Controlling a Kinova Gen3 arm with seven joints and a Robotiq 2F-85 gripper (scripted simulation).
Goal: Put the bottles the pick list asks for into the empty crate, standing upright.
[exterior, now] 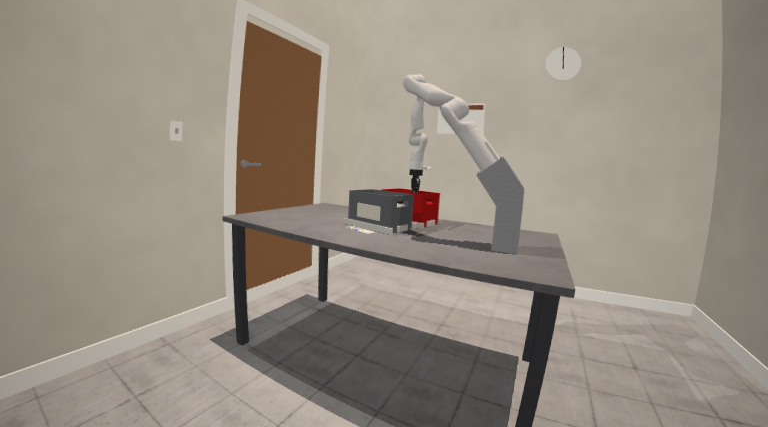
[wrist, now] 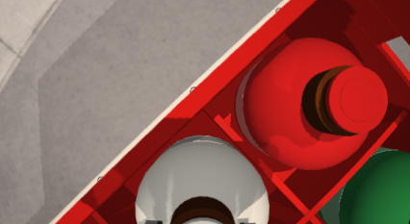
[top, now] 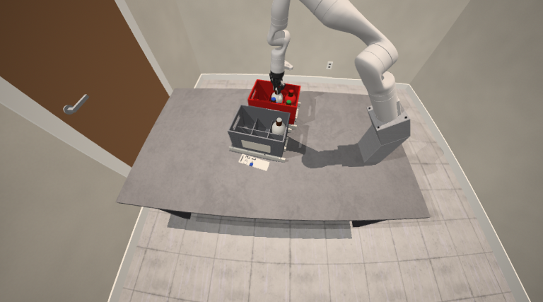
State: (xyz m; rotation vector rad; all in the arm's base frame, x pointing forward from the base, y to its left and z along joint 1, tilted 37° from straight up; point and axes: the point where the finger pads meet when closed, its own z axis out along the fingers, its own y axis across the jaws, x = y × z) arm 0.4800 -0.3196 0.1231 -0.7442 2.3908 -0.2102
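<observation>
Right now my hand is 10 mm short of the red crate, 40 mm to the right of it and 70 mm above it. Also, from my hand: blue-label bottle 20 mm ahead, 90 mm to the left, 70 mm below; green-label bottle 70 mm behind, 100 mm to the left, 70 mm below; red-label bottle 90 mm behind, 10 mm to the left, 70 mm below.
</observation>
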